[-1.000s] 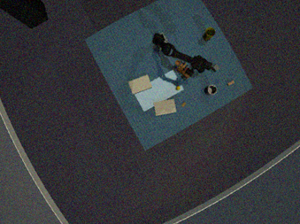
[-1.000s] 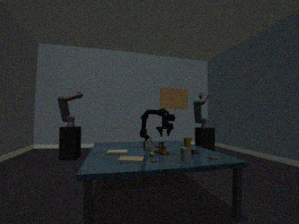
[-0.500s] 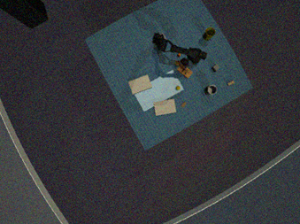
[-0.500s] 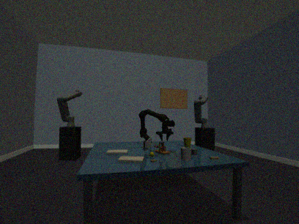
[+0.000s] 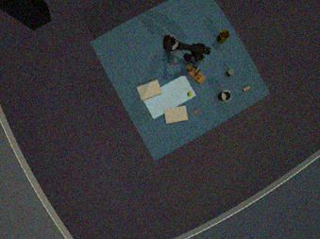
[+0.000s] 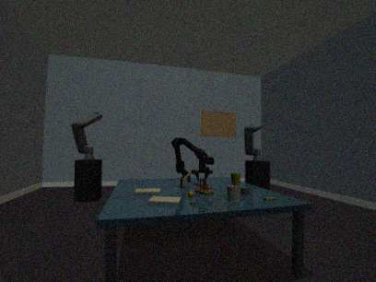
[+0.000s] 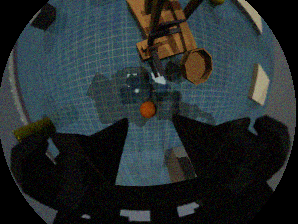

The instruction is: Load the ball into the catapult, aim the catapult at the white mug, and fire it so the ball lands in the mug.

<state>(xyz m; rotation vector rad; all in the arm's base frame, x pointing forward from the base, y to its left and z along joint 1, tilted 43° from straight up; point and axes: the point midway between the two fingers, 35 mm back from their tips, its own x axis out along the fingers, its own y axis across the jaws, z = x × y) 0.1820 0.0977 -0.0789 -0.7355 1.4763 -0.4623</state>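
The orange ball lies 5 cm below my gripper tip. From my gripper tip the other things lie so: orange catapult 13 cm ahead, 2 cm to the right, 1 cm below; grey cube 24 cm ahead, 29 cm to the left, 4 cm below; yellow ball 30 cm ahead, 14 cm to the right, 4 cm below.
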